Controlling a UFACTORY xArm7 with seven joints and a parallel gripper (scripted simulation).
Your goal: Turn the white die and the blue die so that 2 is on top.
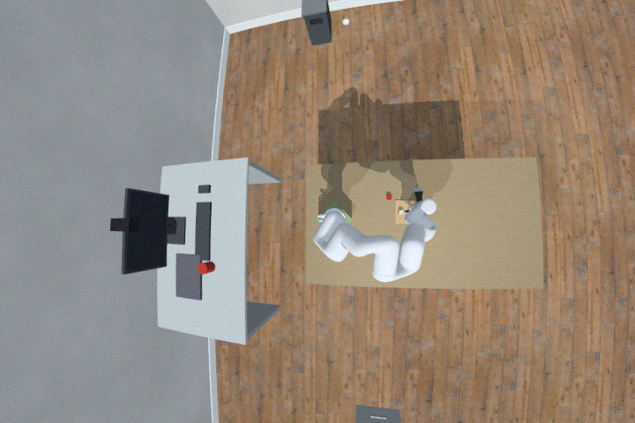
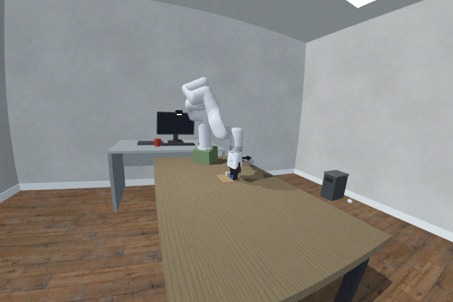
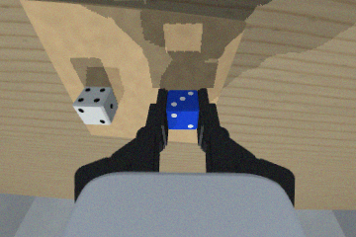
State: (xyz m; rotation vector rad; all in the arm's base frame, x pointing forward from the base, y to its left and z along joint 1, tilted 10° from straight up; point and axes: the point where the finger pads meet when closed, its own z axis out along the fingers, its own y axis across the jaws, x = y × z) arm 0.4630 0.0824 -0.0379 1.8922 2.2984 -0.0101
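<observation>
My gripper is now 1 cm above the blue die. Also, from my hand: red die: 15 cm behind, 7 cm to the left, 2 cm below; then white die: 7 cm behind, 1 cm to the right, 1 cm below; then tan mat: 4 cm behind, 1 cm to the right, 3 cm below.
</observation>
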